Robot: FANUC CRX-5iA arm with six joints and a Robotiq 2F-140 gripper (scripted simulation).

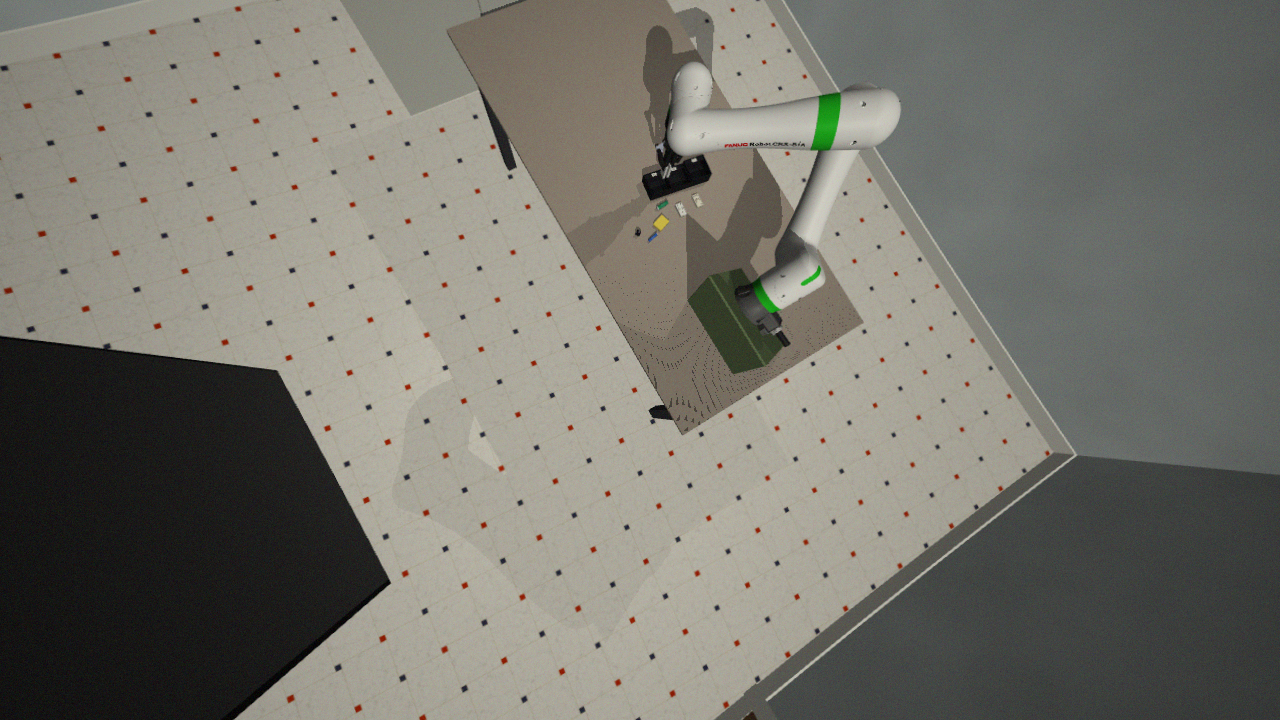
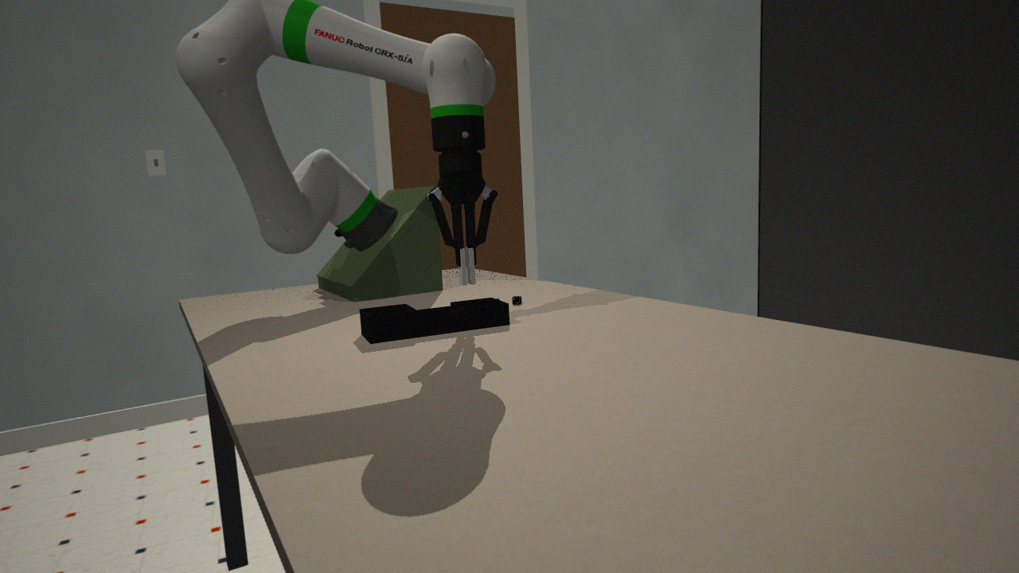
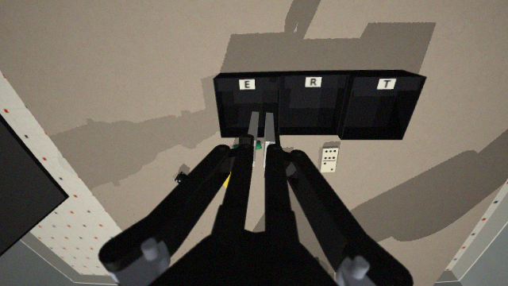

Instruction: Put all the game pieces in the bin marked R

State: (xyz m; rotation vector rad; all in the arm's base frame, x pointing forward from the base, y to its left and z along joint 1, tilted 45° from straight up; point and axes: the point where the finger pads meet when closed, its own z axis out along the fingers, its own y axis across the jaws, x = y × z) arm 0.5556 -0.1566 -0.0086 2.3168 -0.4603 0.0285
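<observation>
The black die lies 100 mm behind my hand, 190 mm to the left of it and 100 mm below it. Round my hand: green battery 70 mm behind, 50 mm to the left, 100 mm below; bin R 10 mm behind, 60 mm to the right, 90 mm below; yellow block 120 mm behind, 90 mm to the left, 100 mm below.
</observation>
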